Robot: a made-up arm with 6 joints. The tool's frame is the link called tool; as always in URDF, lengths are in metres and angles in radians. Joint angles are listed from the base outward. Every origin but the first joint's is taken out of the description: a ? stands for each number. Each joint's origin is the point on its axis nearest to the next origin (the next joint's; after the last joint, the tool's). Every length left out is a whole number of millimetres.
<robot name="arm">
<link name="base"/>
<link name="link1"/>
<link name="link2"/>
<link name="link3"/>
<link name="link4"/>
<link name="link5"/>
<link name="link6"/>
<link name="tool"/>
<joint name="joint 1" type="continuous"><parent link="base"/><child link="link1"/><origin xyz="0.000 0.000 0.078" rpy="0.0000 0.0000 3.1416"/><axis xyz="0 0 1"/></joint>
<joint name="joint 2" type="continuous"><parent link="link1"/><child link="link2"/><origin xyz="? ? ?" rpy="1.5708 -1.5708 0.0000"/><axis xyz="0 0 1"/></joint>
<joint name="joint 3" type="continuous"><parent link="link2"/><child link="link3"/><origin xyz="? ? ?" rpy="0.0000 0.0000 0.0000"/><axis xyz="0 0 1"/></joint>
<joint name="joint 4" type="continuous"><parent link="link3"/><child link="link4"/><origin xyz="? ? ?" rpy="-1.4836 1.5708 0.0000"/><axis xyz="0 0 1"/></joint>
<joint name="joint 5" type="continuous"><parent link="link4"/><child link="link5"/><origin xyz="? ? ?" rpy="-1.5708 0.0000 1.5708"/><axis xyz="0 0 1"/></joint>
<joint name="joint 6" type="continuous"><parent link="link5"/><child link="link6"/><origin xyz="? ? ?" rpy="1.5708 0.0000 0.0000"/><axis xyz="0 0 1"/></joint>
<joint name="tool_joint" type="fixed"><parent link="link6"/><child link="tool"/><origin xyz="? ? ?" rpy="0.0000 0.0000 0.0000"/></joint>
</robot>
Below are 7 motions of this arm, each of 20 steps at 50 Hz.
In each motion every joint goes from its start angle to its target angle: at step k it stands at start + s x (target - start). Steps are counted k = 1, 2, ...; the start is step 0. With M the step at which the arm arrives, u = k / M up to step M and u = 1 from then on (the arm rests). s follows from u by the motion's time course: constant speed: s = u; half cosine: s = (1 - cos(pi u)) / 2; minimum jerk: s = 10 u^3 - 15 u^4 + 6 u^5.
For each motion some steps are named. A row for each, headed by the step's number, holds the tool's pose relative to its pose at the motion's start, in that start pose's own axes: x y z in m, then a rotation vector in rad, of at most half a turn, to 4 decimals.
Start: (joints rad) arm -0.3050 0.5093 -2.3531 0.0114 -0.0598 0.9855
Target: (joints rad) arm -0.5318 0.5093 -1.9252 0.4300 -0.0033 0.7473
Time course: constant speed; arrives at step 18
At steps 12, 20:
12: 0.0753 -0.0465 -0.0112 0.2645 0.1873 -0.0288
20: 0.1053 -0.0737 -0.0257 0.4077 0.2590 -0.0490

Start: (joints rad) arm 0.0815 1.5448 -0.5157 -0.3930 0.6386 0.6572
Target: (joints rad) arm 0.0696 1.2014 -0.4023 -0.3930 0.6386 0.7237
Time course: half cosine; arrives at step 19
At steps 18, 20:
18: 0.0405 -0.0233 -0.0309 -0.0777 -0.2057 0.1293
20: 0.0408 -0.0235 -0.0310 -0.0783 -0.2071 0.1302

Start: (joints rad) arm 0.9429 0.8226 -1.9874 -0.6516 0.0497 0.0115
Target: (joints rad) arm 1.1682 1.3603 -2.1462 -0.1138 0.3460 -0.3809
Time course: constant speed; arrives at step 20
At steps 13, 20:
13: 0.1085 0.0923 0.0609 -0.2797 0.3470 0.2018
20: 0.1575 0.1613 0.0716 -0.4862 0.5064 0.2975

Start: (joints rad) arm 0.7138 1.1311 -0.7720 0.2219 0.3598 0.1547
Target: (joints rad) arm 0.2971 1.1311 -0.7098 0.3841 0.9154 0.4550
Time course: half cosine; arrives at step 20
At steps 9, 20:
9: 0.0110 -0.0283 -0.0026 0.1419 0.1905 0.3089
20: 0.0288 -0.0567 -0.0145 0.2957 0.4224 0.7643

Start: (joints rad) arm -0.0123 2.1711 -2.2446 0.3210 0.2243 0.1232
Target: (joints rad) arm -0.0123 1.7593 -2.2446 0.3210 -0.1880 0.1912
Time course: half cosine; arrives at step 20
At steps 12, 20:
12: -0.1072 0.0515 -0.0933 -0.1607 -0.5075 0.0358
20: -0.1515 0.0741 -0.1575 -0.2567 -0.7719 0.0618

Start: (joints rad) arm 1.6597 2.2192 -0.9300 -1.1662 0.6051 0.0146
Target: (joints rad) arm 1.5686 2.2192 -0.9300 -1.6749 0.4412 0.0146
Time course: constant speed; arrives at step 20
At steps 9, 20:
9: 0.0045 -0.0106 0.0055 0.1053 -0.0609 -0.1585
20: 0.0095 -0.0207 0.0113 0.2142 -0.1319 -0.3648

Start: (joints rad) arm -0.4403 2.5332 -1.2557 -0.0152 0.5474 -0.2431
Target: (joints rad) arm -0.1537 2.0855 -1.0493 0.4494 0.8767 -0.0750
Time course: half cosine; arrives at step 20
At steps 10, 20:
10: 0.0143 0.0582 -0.0603 -0.1270 0.0260 0.1236
20: 0.0469 0.1156 -0.1133 -0.2942 0.0776 0.2038

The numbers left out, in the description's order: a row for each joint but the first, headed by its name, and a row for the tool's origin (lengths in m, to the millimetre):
joint 2: 0.000 0.000 0.000
joint 3: 0.037 -0.268 0.000
joint 4: 0.035 0.201 0.000
joint 5: 0.000 0.000 0.000
joint 6: 0.000 -0.062 0.000
tool: 0.000 0.000 0.000

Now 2 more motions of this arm.
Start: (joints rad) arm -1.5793 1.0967 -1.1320 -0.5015 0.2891 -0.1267
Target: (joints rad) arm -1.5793 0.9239 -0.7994 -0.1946 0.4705 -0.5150
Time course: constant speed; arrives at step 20
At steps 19, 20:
19: 0.0619 0.0411 -0.0332 -0.2446 0.2503 -0.1130
20: 0.0652 0.0434 -0.0351 -0.2602 0.2612 -0.1188

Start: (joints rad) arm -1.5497 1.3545 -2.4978 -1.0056 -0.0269 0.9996
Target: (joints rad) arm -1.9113 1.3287 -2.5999 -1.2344 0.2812 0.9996
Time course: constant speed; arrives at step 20
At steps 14, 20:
14: -0.0259 -0.0185 -0.0065 0.2778 0.0048 -0.3926
20: -0.0396 -0.0221 -0.0112 0.4050 -0.0145 -0.5543

